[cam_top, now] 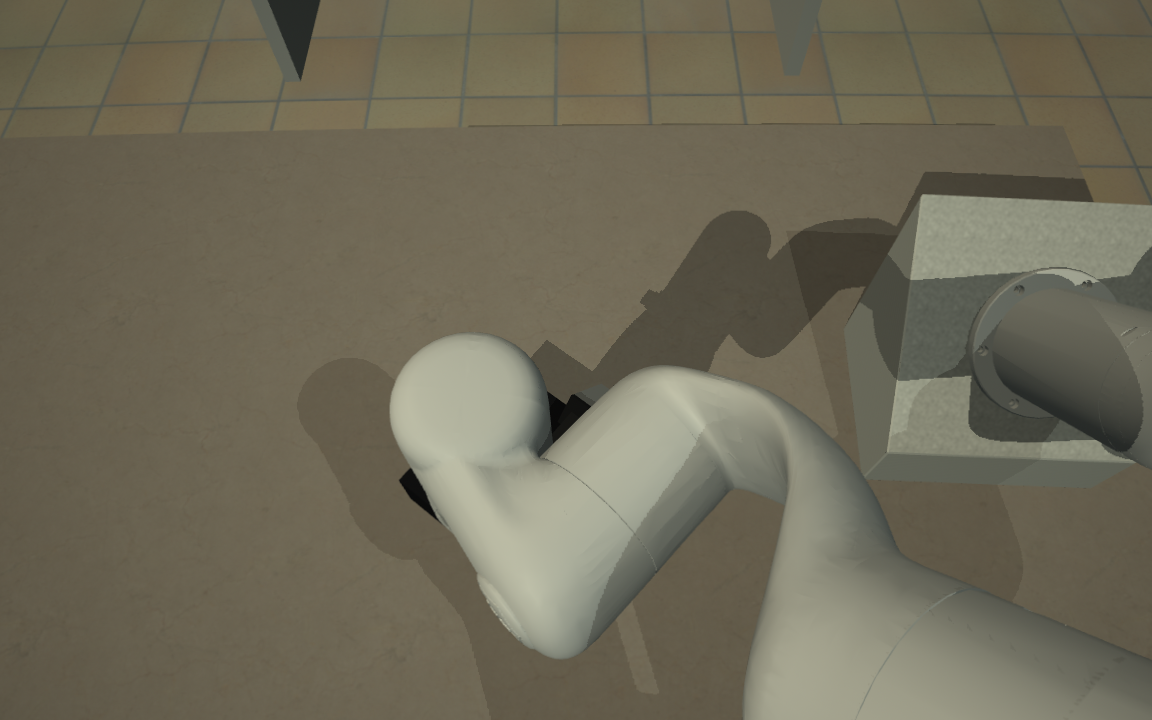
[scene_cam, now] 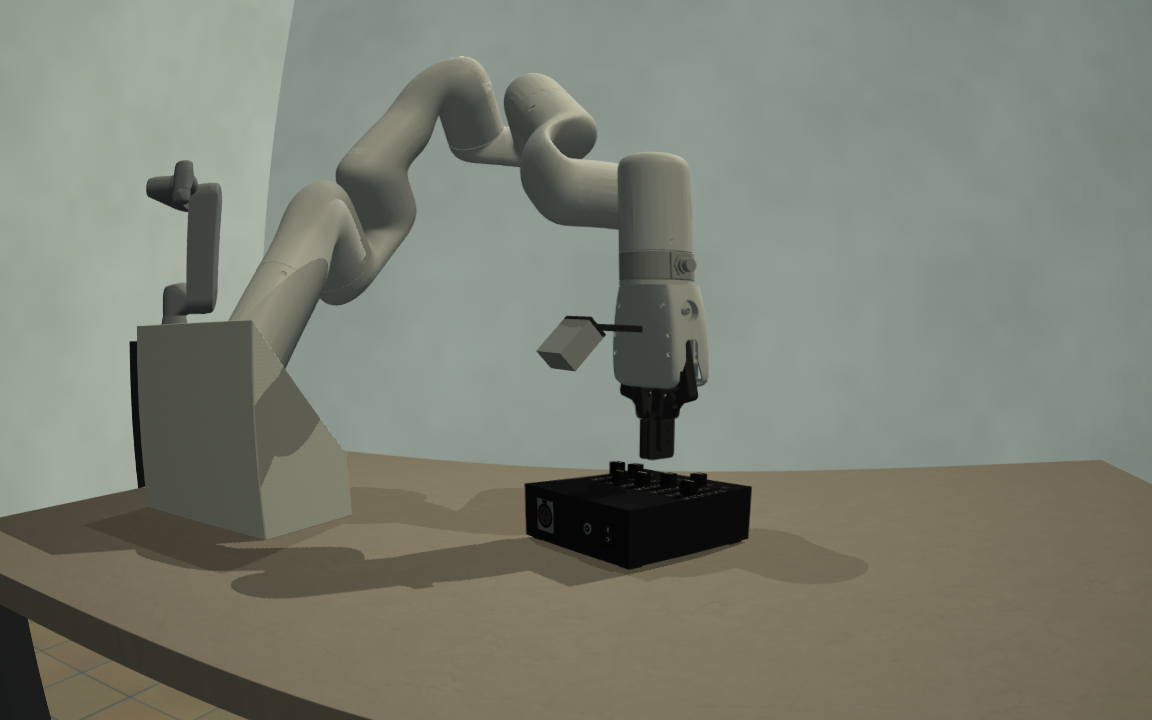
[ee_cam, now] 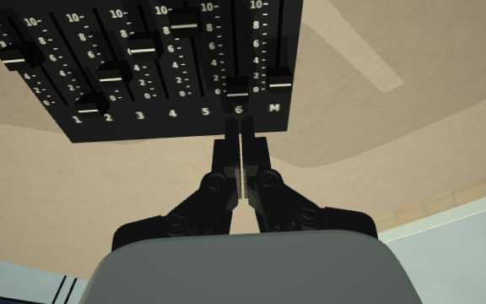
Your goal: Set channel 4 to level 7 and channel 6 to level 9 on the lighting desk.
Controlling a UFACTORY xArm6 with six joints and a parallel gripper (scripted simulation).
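The channel 6 cap lies 3 cm below my hand, 2 cm to the right of it and 2 cm behind it. The rest, counted from my hand: channel 4 cap 7 cm to the right, 3 cm below; then master fader cap 4 cm behind, 3 cm below, 1 cm to the right; then channel 5 cap 6 cm to the right, 3 cm below, 2 cm behind.
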